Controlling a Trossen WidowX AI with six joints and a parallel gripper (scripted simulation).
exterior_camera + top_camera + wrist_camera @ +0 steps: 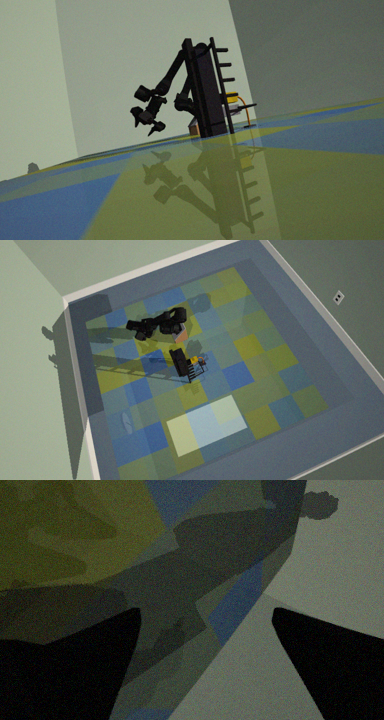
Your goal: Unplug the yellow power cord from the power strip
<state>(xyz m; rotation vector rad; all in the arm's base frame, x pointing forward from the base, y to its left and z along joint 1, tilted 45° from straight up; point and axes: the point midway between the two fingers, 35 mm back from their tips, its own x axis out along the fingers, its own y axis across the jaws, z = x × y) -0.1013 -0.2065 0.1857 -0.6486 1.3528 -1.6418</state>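
The yellow plug is 40 cm ahead of my gripper tip, 31 cm to the left of it and 5 cm above it.
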